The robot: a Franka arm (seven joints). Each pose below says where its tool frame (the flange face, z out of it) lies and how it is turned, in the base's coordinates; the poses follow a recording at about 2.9 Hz.
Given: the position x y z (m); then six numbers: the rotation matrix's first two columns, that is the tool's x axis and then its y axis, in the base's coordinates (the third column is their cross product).
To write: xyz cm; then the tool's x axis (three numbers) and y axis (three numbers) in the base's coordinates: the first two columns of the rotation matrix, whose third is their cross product. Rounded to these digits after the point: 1 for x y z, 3 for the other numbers.
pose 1, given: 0.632, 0.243, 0.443, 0.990, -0.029, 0.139, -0.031, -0.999, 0.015
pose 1, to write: 63.2, 24.3, 44.3, 0.990, -0.029, 0.139, -0.031, -0.999, 0.015
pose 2, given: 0.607, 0.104, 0.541, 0.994, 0.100, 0.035, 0.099, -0.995, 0.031
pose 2, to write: 60.7, 10.4, 54.1, 0.994, 0.100, 0.035, 0.099, -0.995, 0.031
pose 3, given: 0.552, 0.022, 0.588, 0.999, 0.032, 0.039, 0.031, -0.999, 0.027
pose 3, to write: 55.2, 2.2, 58.8, 0.999, 0.032, 0.039, 0.031, -0.999, 0.027
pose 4, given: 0.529, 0.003, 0.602, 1.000, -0.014, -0.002, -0.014, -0.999, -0.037
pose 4, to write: 52.9, 0.3, 60.2, 1.000, -0.014, -0.002, -0.014, -0.999, -0.037
